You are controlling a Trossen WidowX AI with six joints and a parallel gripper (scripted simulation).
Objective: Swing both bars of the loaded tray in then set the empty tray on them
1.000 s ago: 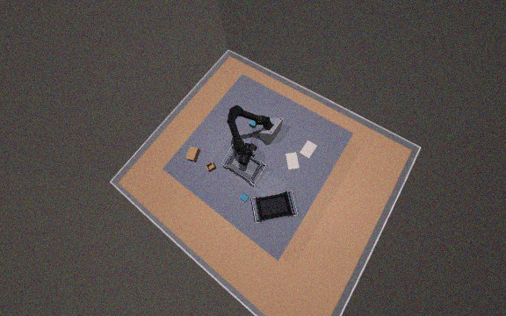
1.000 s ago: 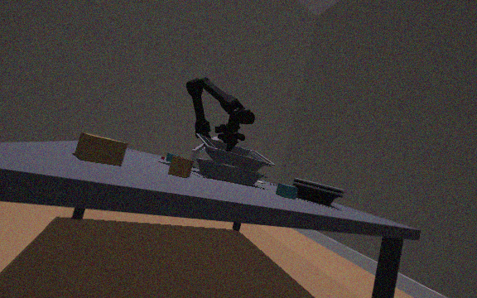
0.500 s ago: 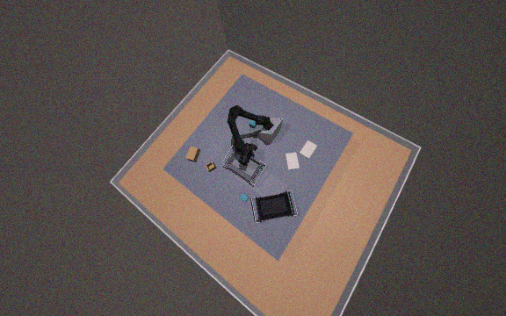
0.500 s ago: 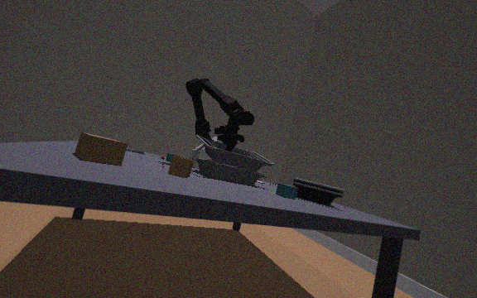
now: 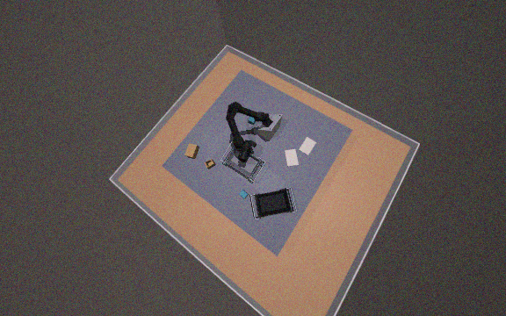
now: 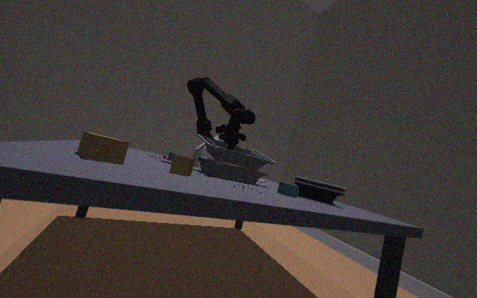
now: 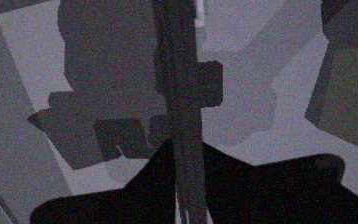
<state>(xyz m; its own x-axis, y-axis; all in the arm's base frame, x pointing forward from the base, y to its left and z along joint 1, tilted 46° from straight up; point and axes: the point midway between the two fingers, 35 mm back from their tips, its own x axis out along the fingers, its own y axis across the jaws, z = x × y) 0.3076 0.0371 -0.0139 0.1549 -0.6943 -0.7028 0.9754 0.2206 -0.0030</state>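
Now: gripper tip 80 mm short of the grey tray, 20 mm below it and 10 mm to the right of it.
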